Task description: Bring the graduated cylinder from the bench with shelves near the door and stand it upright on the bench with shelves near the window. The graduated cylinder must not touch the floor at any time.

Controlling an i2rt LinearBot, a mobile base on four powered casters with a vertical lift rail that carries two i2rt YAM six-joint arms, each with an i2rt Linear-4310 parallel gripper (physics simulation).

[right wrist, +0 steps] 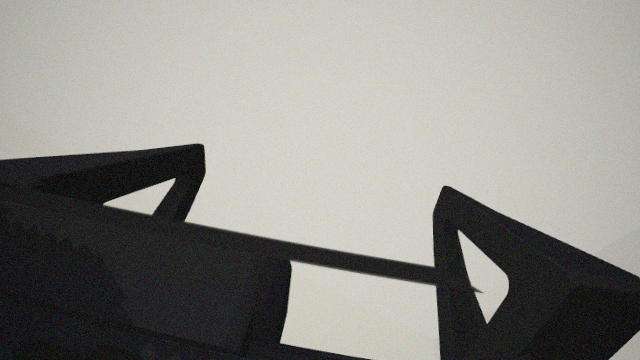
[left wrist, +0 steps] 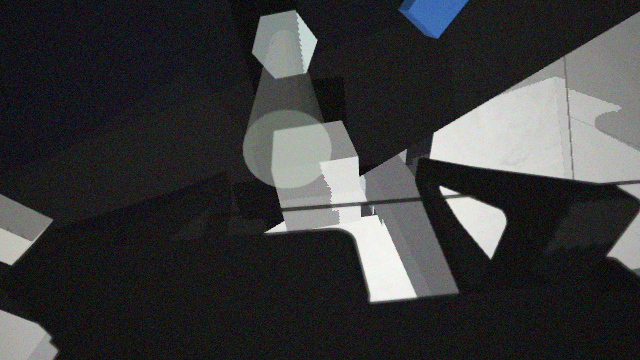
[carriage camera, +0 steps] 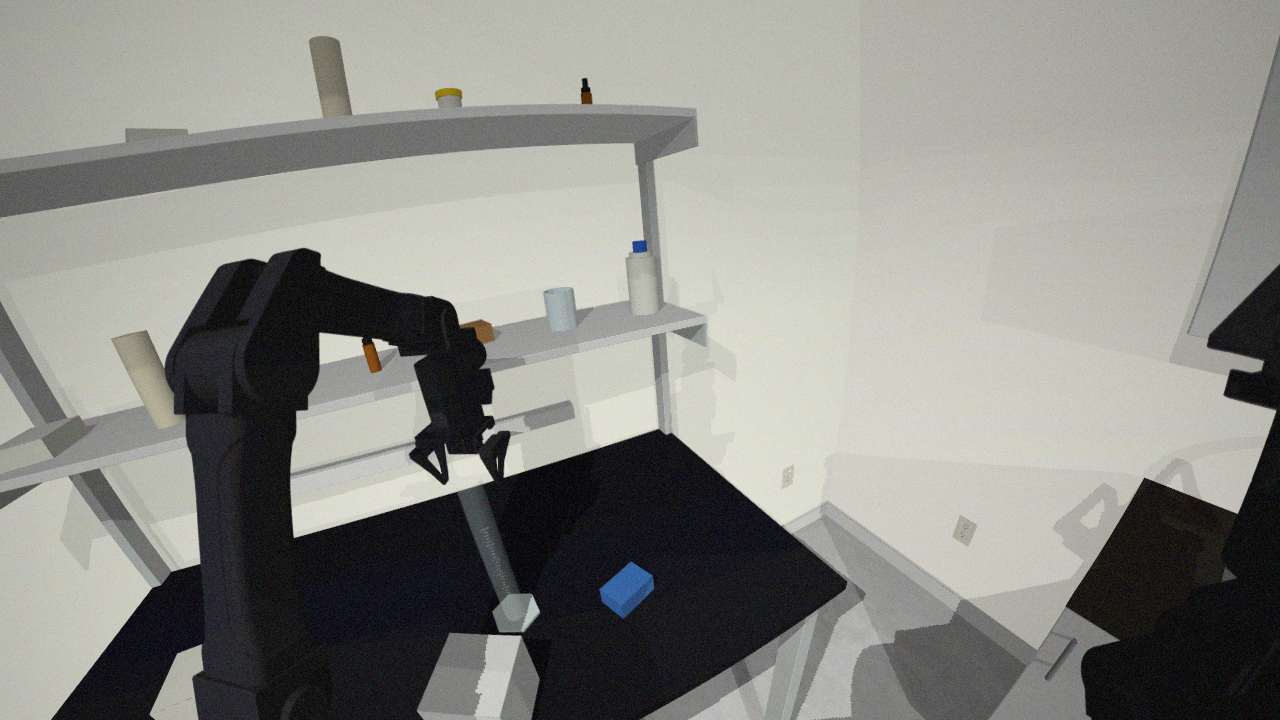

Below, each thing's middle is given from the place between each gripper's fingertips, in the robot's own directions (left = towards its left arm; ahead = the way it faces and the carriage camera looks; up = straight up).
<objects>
I see my left gripper 170 mm above the graduated cylinder (carriage camera: pixel 516 611), 20 mm to the right of it and 10 mm short of it. Round my left hand: blue block (carriage camera: pixel 622 593) 320 mm below, 200 mm to the right, 60 mm ahead.
My right hand is 700 mm above the blue block, 430 mm to the right of it and 410 mm short of it. Also, from my right hand: graduated cylinder (650 mm to the left, 550 mm below, 360 mm ahead).
</objects>
